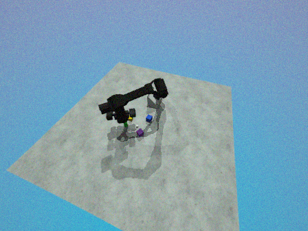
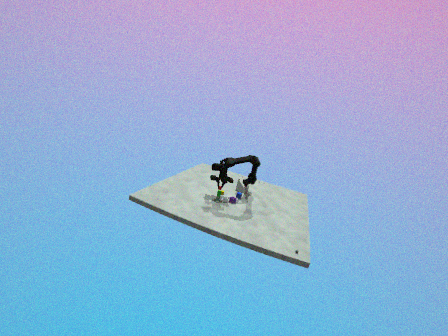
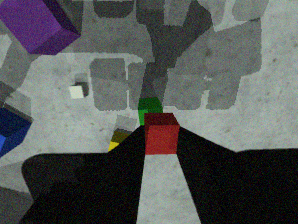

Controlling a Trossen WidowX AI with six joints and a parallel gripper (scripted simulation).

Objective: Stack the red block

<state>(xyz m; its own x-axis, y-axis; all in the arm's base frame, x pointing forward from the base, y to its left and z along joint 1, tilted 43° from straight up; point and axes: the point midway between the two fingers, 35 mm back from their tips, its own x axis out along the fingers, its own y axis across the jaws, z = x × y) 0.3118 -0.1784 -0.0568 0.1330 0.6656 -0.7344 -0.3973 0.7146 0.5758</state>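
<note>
Right now my gripper tip is 70 mm past the yellow block, 60 mm above it and 20 mm to the right of it. The rest, counted from my gripper tip: purple block 130 mm to the left, 50 mm below, 40 mm ahead; small white cube 90 mm to the left, 60 mm below, 20 mm behind; red block 10 mm above.
</note>
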